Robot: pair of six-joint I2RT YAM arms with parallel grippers.
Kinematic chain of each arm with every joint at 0, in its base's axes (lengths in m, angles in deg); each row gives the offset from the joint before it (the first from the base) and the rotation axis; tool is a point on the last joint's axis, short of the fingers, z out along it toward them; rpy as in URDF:
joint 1: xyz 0 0 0.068 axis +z
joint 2: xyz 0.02 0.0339 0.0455 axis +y
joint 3: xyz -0.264 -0.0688 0 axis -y
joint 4: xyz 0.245 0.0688 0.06 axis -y
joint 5: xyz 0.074 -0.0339 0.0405 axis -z
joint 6: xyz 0.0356 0 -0.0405 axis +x
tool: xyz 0 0 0 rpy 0 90 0
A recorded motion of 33 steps. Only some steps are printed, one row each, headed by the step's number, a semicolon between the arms.
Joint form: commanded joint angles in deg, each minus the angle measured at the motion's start. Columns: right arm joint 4, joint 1, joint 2, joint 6, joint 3, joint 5; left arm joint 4, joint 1, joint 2, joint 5, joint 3, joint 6.
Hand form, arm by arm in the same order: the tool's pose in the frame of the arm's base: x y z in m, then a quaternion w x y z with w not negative. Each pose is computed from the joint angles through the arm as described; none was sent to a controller.
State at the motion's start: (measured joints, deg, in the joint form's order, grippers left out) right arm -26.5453 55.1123 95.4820 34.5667 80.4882 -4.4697; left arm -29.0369 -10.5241 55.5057 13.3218 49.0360 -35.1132
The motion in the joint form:
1: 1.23 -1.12 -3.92 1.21 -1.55 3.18; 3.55 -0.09 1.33 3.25 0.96 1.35
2: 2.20 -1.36 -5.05 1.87 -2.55 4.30; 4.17 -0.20 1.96 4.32 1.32 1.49
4: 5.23 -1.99 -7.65 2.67 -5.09 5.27; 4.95 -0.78 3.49 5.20 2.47 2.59
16: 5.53 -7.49 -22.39 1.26 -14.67 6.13; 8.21 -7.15 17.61 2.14 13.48 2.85
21: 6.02 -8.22 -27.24 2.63 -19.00 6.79; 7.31 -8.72 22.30 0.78 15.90 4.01
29: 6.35 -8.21 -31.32 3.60 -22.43 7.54; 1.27 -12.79 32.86 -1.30 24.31 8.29
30: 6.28 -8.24 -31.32 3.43 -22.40 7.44; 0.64 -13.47 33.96 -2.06 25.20 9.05
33: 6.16 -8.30 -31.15 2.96 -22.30 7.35; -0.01 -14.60 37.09 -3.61 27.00 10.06
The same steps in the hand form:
1: 0.2144 0.2964 0.3150 0.30378 -0.14710 0.88639 0.31683; 0.2118 -0.0500 0.3071 0.39426 -0.10583 0.86317 -0.29714
2: 0.2139 0.2919 0.3174 0.31494 -0.13528 0.88402 0.31785; 0.2143 -0.0516 0.3081 0.39320 -0.09865 0.86174 -0.30506
4: 0.2124 0.2823 0.3223 0.33665 -0.11860 0.87389 0.33003; 0.2199 -0.0555 0.3109 0.39445 -0.08141 0.86118 -0.31008
16: 0.1965 0.2138 0.3427 0.39102 -0.08081 0.85459 0.33202; 0.2711 -0.0964 0.3236 0.38990 -0.04446 0.86562 -0.31098
21: 0.1855 0.1960 0.3392 0.39798 -0.06165 0.85157 0.33562; 0.2858 -0.1090 0.3138 0.37131 -0.03402 0.87988 -0.29460
29: 0.1744 0.1835 0.3362 0.40409 -0.05057 0.84773 0.33985; 0.3134 -0.1432 0.2979 0.32008 0.01401 0.91213 -0.25566
30: 0.1744 0.1835 0.3362 0.40398 -0.05209 0.84784 0.33950; 0.3156 -0.1481 0.2959 0.31688 0.02211 0.91534 -0.24750
33: 0.1749 0.1837 0.3359 0.40408 -0.05564 0.84850 0.33716; 0.3236 -0.1584 0.2870 0.30768 0.03255 0.92255 -0.23060

